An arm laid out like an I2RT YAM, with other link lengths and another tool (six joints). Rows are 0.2 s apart.
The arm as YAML. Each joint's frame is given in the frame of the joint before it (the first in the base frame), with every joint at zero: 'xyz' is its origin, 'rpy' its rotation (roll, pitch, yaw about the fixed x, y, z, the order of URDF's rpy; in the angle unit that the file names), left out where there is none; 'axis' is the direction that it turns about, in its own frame. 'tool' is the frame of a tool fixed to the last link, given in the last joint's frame.
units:
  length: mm
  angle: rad
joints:
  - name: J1
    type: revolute
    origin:
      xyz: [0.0, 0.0, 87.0]
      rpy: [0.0, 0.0, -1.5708]
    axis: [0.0, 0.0, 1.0]
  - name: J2
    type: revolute
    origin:
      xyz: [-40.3, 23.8, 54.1]
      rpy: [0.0, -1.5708, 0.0]
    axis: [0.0, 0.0, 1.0]
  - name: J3
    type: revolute
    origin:
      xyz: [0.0, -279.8, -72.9]
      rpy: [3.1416, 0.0, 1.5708]
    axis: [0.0, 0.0, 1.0]
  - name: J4
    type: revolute
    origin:
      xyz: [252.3, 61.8, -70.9]
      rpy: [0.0, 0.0, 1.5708]
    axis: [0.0, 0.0, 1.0]
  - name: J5
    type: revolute
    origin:
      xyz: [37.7, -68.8, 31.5]
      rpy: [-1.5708, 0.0, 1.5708]
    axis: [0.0, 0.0, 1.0]
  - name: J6
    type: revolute
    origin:
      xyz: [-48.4, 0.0, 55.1]
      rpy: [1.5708, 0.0, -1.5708]
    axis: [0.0, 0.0, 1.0]
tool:
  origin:
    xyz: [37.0, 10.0, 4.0]
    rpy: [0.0, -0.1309, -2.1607]
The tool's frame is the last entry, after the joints.
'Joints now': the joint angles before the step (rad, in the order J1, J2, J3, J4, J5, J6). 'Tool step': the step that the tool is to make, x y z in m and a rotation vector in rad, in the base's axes. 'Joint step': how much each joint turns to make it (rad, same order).
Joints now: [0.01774, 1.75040, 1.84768, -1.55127, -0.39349, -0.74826]
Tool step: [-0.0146, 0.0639, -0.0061, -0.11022, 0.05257, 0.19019]
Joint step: [0.21792, -0.00755, -0.03653, -0.03050, 0.10453, 0.01956]
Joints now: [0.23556, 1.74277, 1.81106, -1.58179, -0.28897, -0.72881]
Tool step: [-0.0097, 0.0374, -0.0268, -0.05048, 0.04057, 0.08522]
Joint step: [0.12728, 0.00008, -0.10791, 0.06560, 0.03777, 0.04220]
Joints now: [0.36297, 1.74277, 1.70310, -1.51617, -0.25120, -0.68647]
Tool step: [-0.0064, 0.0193, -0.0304, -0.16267, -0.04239, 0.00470]
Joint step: [0.09530, -0.00006, -0.13448, 0.12335, 0.16708, 0.08996]
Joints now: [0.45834, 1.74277, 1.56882, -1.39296, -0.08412, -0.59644]
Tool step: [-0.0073, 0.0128, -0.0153, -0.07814, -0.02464, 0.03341]
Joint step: [0.05958, 0.00000, -0.06976, 0.05603, 0.08049, 0.02639]
